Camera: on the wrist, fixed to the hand. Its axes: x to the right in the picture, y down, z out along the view.
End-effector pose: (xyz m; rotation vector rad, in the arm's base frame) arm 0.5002 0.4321 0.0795 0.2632 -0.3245 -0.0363
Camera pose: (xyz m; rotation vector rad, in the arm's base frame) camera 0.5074 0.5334 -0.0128 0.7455 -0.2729 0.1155
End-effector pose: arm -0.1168 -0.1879 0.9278 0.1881 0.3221 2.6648
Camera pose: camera -0.1415 -0.2872 0.8364 0.2659 1.0124 2.6047
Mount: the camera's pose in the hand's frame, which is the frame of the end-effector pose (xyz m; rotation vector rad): -0.0297 0.0736 -0.1120 0.4974 0.0652 0.0616
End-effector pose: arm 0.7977 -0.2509 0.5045 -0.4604 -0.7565 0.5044
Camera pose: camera 0.8427 -0.2338 0.3759 -0.0359 -0.5297 0.7075
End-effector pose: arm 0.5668 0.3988 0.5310 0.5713 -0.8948 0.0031
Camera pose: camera 0.6130 0.5211 0.4890 0.9997 -0.8493 0.3056
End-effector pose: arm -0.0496 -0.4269 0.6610 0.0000 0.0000 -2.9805
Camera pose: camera -0.0085 -0.4948 0.5490 0.1528 -0.7139 -2.8320
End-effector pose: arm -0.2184 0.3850 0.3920 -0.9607 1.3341 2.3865
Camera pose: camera -0.1850 0.2547 0.4194 -0.8609 1.8796 1.9213
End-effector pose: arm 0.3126 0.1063 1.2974 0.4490 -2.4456 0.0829
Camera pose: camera 0.3753 0.2032 1.3718 0.5716 -2.3609 0.7306
